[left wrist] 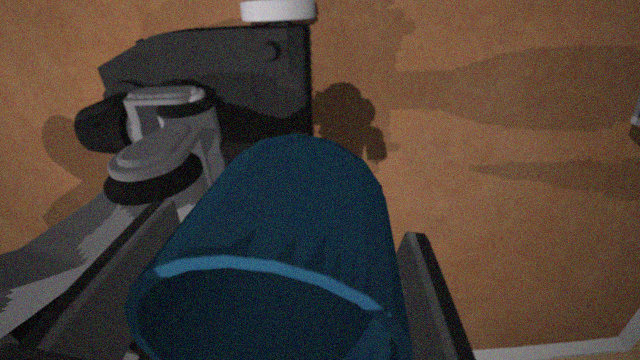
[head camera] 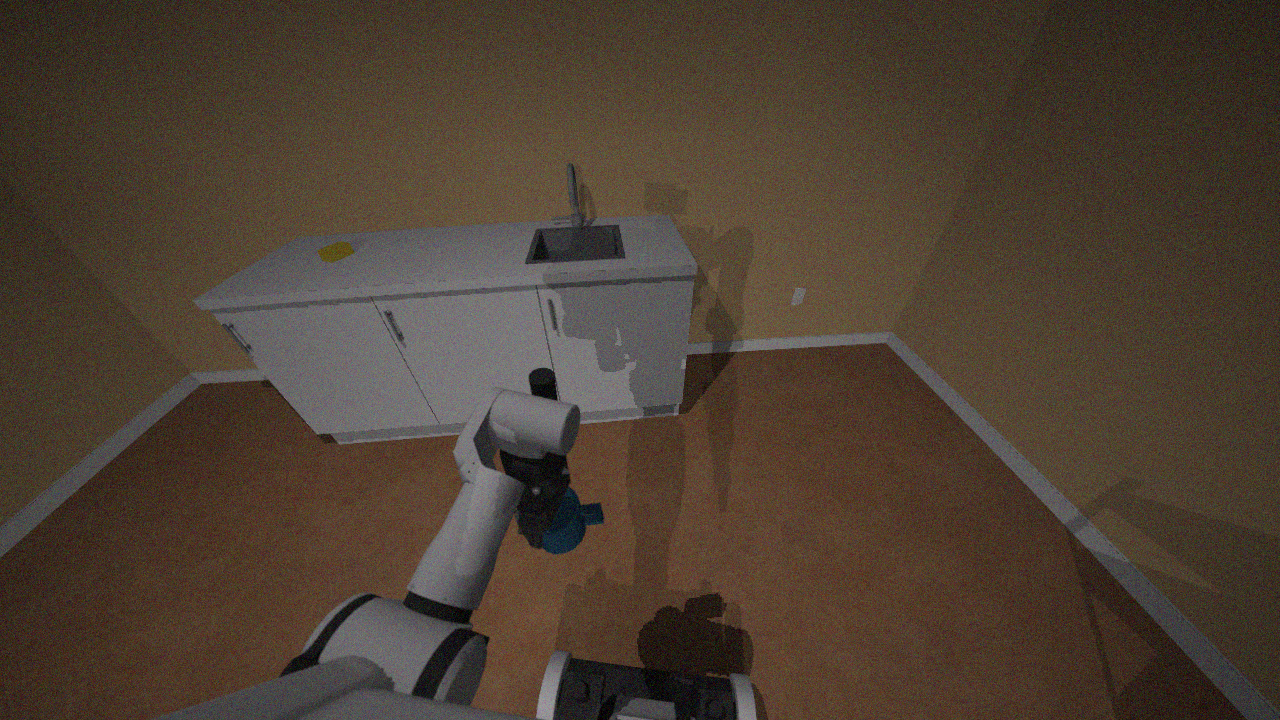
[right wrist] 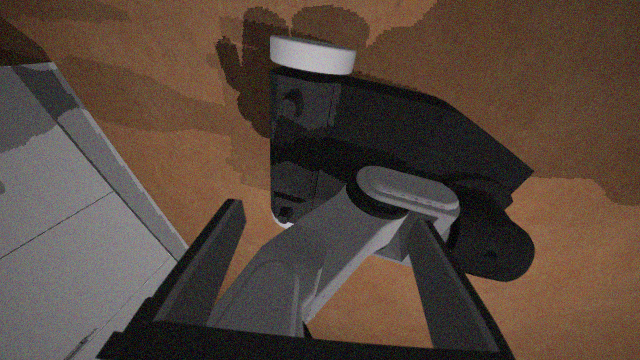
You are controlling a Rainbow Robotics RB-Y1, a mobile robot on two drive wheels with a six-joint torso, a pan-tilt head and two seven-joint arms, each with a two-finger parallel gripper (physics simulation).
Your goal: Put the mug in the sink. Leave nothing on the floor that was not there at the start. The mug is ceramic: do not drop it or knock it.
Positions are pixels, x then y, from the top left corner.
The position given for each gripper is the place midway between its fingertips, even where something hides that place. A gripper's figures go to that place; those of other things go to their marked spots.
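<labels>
The left gripper (head camera: 549, 518) is 700 mm from the lens. A blue mug (head camera: 568, 528) is 640 mm from the lens, while a sink counter (head camera: 400, 340) is 1640 mm from the lens. The marked spots on the blue mug and the sink counter are 1180 mm apart.
</labels>
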